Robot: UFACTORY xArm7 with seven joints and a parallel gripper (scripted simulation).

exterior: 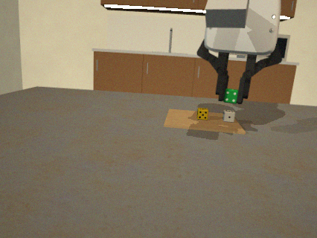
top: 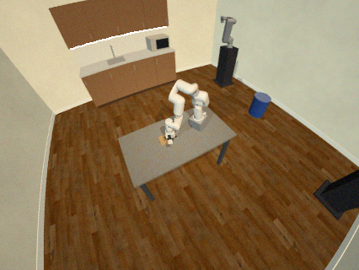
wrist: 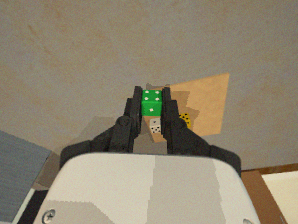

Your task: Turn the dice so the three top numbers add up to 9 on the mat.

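The yellow die is 3 cm ahead of my hand, 10 cm to the right of it and 6 cm below it. Round my hand: tan mat: 3 cm ahead, 10 cm to the right, 8 cm below; then white die: 2 cm behind, 10 cm to the right, 6 cm below; then green die: 1 cm below.
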